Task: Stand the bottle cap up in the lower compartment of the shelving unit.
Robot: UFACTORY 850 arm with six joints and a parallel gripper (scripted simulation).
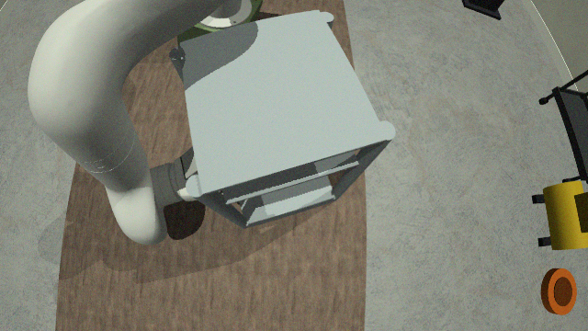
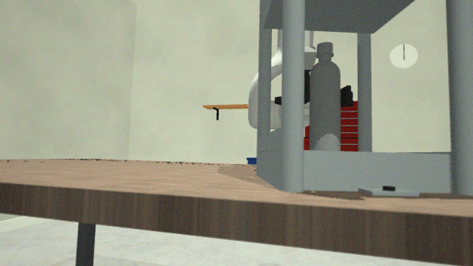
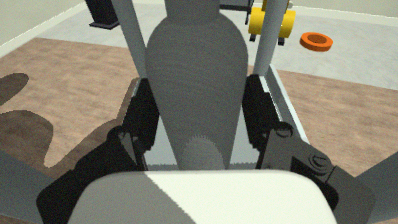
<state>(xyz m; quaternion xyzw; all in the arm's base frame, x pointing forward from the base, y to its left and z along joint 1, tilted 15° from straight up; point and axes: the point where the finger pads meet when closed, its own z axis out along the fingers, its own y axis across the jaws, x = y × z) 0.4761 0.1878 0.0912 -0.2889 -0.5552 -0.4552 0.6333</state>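
Now: the grey bottle 3 cm above my hand. Also, from my hand: grey shelving unit 2 cm behind, 5 cm to the left, 5 cm above.
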